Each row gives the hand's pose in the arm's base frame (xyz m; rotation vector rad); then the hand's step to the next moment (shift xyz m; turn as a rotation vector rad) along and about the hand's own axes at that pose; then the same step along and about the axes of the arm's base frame.
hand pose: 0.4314 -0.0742 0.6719 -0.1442 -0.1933 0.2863
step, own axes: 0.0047 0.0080 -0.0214 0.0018 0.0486 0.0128
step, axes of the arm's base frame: 0.0068 0.0065 -0.0213 -0.0139 0.0481 0.0046
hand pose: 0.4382 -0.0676 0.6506 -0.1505 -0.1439 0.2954
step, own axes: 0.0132 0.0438 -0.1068 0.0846 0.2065 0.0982
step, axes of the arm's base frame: 0.0177 0.0319 -0.1103 0.0066 0.2330 0.0714
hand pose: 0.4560 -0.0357 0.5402 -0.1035 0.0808 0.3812
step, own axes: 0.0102 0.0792 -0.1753 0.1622 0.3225 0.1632
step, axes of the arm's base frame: -0.0306 0.0565 -0.1816 0.0387 0.3761 0.1183
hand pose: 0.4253 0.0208 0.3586 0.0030 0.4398 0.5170
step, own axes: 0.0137 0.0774 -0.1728 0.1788 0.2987 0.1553
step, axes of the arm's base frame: -0.0967 0.0556 -0.1536 0.0598 0.3625 0.1017
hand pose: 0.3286 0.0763 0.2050 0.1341 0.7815 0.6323
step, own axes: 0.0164 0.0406 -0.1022 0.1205 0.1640 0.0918
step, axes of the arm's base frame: -0.0816 0.0306 -0.0691 0.0494 0.2127 0.0468
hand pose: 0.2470 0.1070 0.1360 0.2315 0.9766 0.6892
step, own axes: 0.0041 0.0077 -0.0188 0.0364 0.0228 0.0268
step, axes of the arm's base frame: -0.0173 0.0063 -0.0096 0.0257 0.0436 0.0009
